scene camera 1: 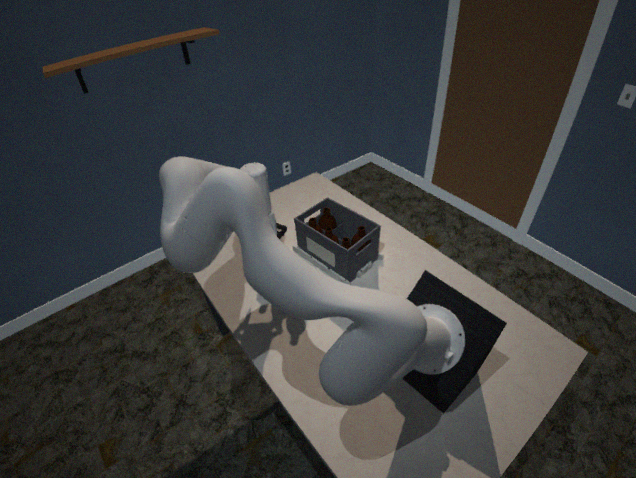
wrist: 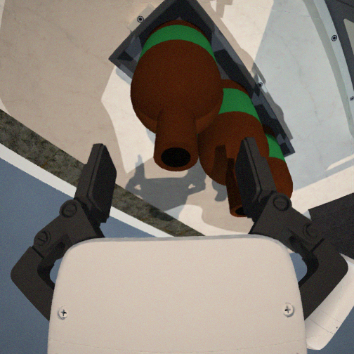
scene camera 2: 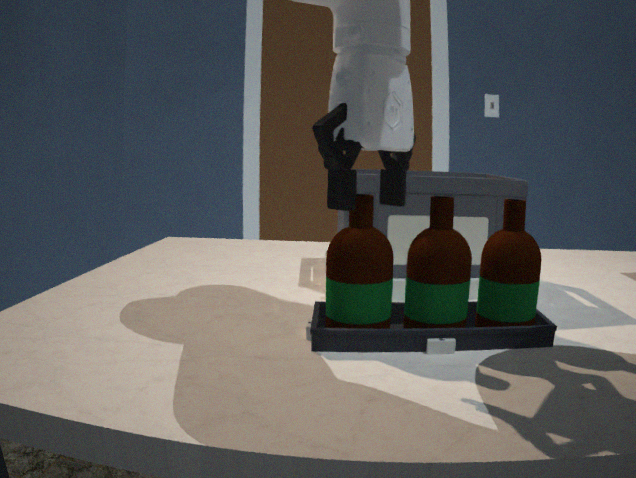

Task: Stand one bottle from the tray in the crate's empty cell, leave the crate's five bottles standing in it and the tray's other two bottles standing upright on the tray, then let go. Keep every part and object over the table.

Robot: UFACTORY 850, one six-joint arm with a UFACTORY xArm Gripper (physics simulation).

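The dark tray (scene camera 2: 380,339) (wrist: 272,111) holds three upright brown bottles with green bands: the left bottle (scene camera 2: 359,259) (wrist: 176,82), the middle bottle (scene camera 2: 438,259) (wrist: 240,126) and the right bottle (scene camera 2: 510,259) (wrist: 280,175). My gripper (scene camera 2: 367,203) (wrist: 173,154) is open and empty. Its fingertips are at about the height of the left bottle's mouth; in the wrist view that mouth shows between them, but the depth is hard to tell. The grey crate (scene camera 1: 343,261) (scene camera 2: 447,187) holds several brown bottles (scene camera 1: 326,219); a gap shows along its far side. The arm hides the tray in scene camera 1.
The crate stands behind the tray as seen in scene camera 2. The arm's base stands on a black plate (scene camera 1: 483,323) on the pale table (scene camera 1: 544,354). The table's front edge (scene camera 2: 308,460) lies nearer than the tray in scene camera 2.
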